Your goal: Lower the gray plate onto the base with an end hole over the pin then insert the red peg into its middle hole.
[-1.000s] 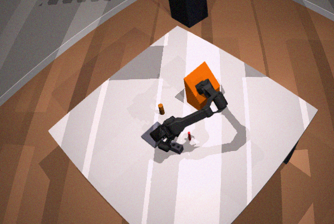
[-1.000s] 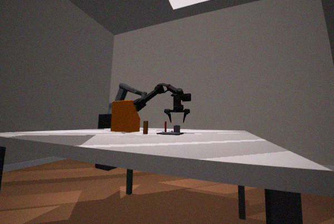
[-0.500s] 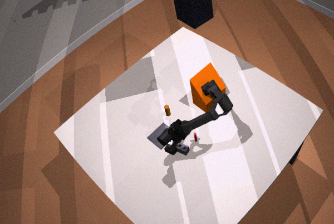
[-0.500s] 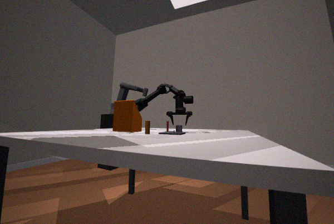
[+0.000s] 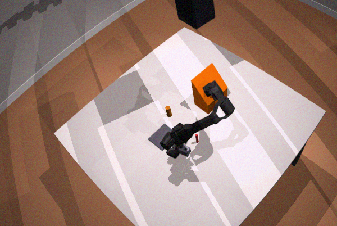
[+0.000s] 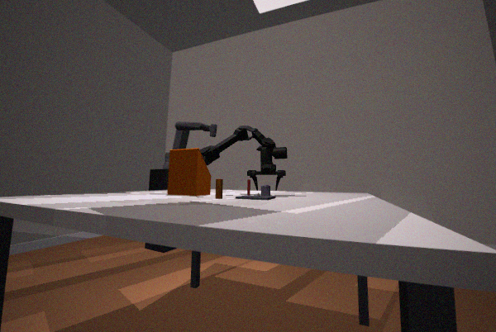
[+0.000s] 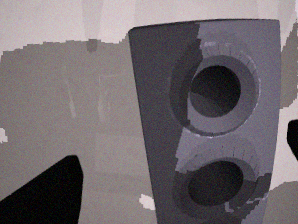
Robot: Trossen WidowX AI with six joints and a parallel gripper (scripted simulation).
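Now: gripper tip 10 mm below the gray plate. From my gripper tip the other things lie so: red peg: 110 mm behind, 20 mm to the left, 10 mm above; base: 10 mm ahead, 140 mm to the right, 20 mm below; small orange cylinder: 110 mm behind, 250 mm to the right, 10 mm above.
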